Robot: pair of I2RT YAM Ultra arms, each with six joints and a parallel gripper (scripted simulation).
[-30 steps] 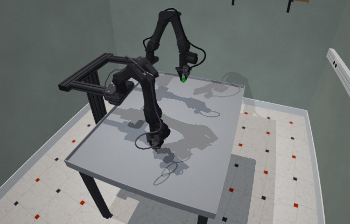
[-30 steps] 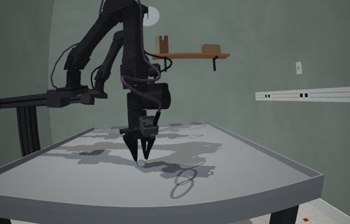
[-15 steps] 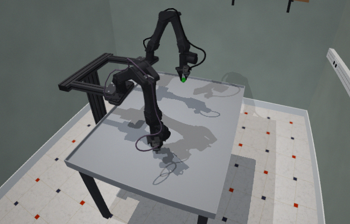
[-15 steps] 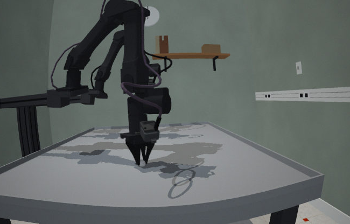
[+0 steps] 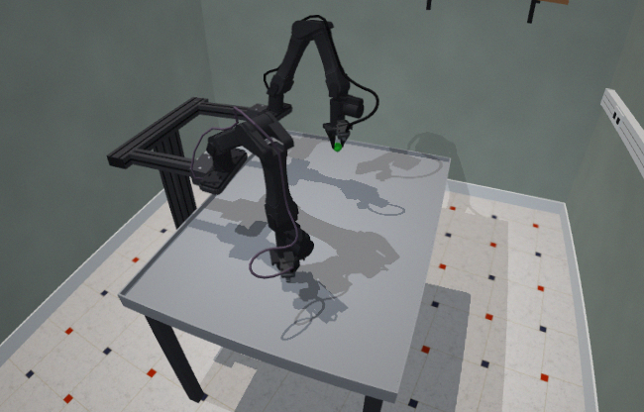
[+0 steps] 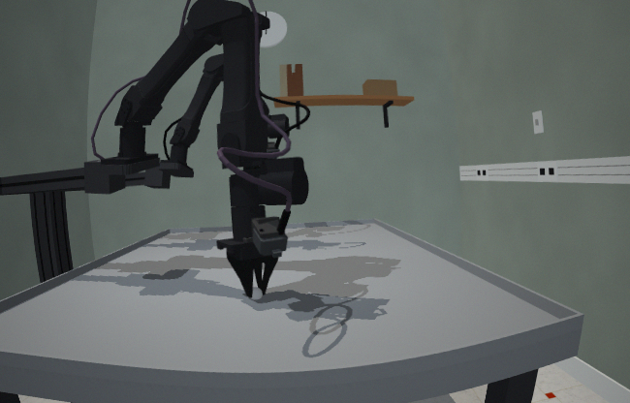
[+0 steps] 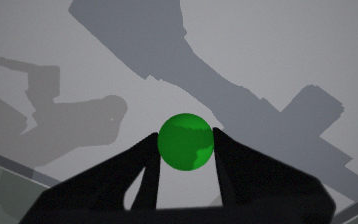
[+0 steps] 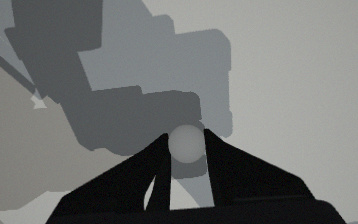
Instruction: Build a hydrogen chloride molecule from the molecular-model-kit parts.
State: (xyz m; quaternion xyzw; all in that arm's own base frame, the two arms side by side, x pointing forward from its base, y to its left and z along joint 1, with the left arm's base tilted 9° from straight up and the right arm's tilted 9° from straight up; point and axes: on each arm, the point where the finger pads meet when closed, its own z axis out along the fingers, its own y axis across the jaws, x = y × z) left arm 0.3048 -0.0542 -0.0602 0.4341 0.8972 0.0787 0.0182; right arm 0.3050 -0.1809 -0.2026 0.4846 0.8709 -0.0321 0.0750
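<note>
Right now my left hand is 10 mm above the green ball. From my left hand the other things lie so: white ball (550 mm to the right, 170 mm below, 20 mm behind); grey peg (20 mm below).
</note>
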